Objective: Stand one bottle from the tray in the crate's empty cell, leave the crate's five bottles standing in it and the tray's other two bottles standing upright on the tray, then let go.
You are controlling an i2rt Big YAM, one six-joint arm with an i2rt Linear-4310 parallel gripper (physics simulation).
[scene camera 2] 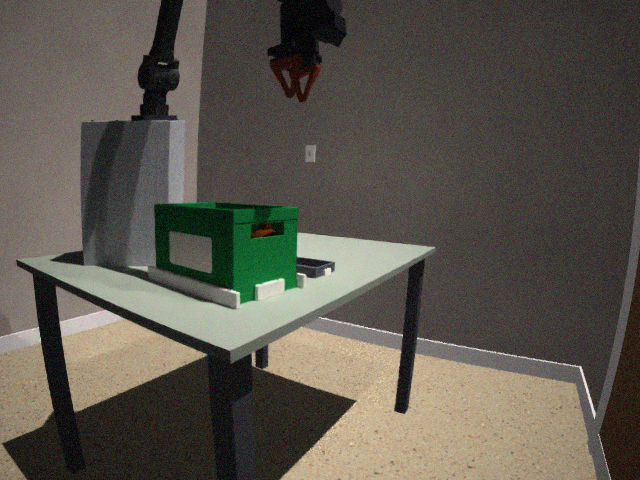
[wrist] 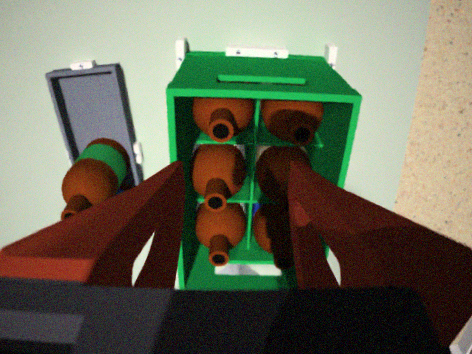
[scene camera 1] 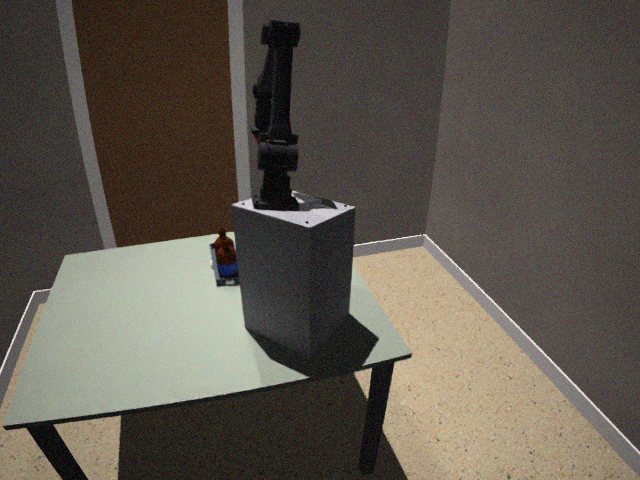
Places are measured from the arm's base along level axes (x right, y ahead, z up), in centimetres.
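Pixels of known places: gripper, between the fingertips: (scene camera 2: 296, 99) (wrist: 236, 175); arm's base, origin of its link: (scene camera 2: 154, 120) (scene camera 1: 274, 205).
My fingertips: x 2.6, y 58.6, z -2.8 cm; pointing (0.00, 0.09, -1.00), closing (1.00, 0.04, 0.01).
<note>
Ahead of a thing's pixels: the offset from my fingertips to its top centre. "spot": to the spot under its first point. Level surfaces: height alone.
The green crate @[dz -21.5, dx +3.2, dy -17.2 cm] (scene camera 2: 266, 266) (wrist: 200, 80) holds brown bottles in two columns of three cells in the wrist view. A brown bottle shows in each cell, including a far-right bottle @[dz -22.7, dx +7.3, dy -8.2 cm] (wrist: 287, 112), a middle-right bottle @[dz -22.7, dx +7.3, dy -17.1 cm] (wrist: 277, 172) and a near-right bottle @[dz -22.7, dx +7.5, dy -26.2 cm] (wrist: 262, 230); the last two are partly hidden by a finger. All seem upright. On the grey tray @[dz -36.4, dx -19.4, dy -19.5 cm] (wrist: 95, 110) (scene camera 2: 315, 267) (scene camera 1: 221, 282) stand a green-banded bottle @[dz -23.0, dx -19.2, dy -20.5 cm] (wrist: 90, 180) and a blue-banded bottle @[dz -23.0, dx -18.4, dy -28.1 cm] (scene camera 1: 226, 258), which is mostly hidden in the wrist view. My gripper (scene camera 2: 295, 97) (wrist: 236, 175) is partly open, empty, high above the crate.
White stop blocks @[spot: dz -37.3, dx +3.8, dy -2.4 cm] (scene camera 2: 269, 289) (wrist: 256, 51) sit around the crate's foot. The tall grey pedestal (scene camera 1: 279, 279) (scene camera 2: 131, 196) carries the arm and hides the crate in scene camera 1. The pale green table @[dz -39.0 cm] (scene camera 1: 134, 330) (scene camera 2: 361, 253) ends right of the crate in the wrist view.
</note>
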